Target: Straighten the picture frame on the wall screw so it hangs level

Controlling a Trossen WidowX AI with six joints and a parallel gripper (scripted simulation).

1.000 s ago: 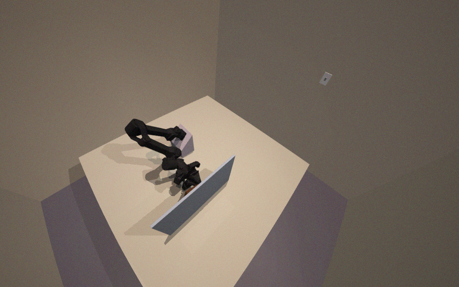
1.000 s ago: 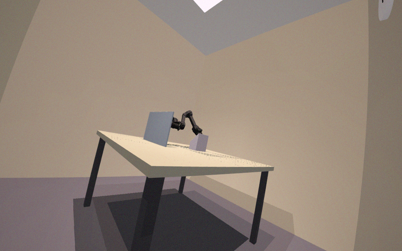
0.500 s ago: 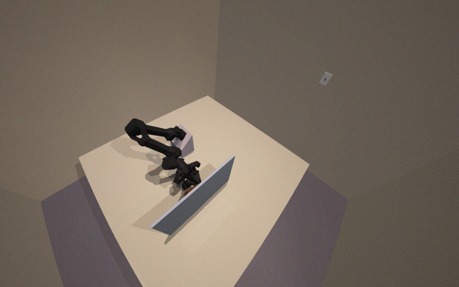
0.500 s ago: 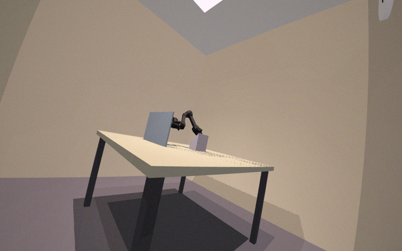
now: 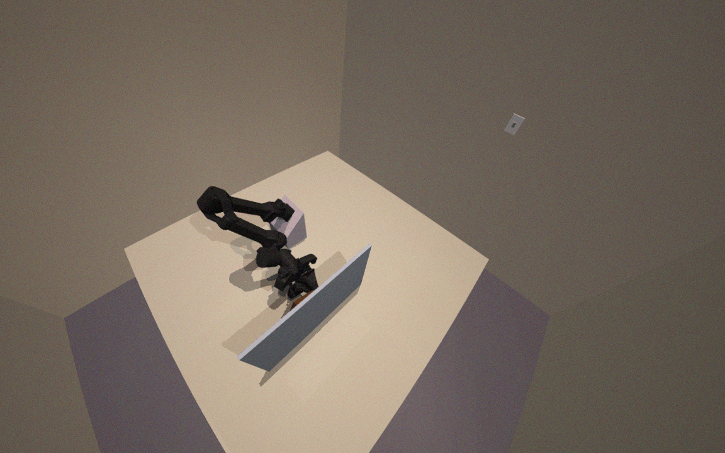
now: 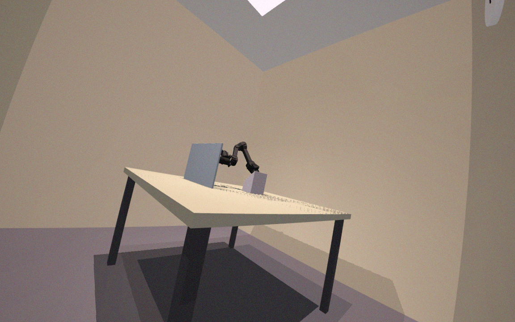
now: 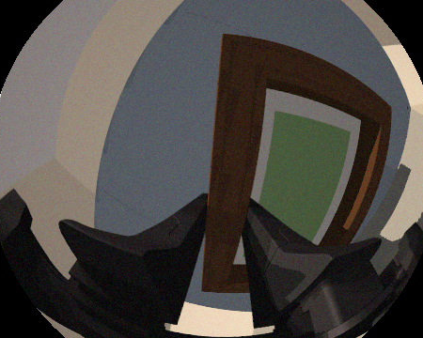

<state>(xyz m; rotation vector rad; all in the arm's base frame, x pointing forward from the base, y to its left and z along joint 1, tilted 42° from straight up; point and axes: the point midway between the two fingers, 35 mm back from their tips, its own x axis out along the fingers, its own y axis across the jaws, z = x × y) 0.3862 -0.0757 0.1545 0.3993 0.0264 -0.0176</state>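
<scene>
The picture frame lies 2 cm to the right of my gripper tip and 5 cm below it. From my gripper tip the other things lie so: wall panel 2 cm ahead, 2 cm to the right, 6 cm below.
</scene>
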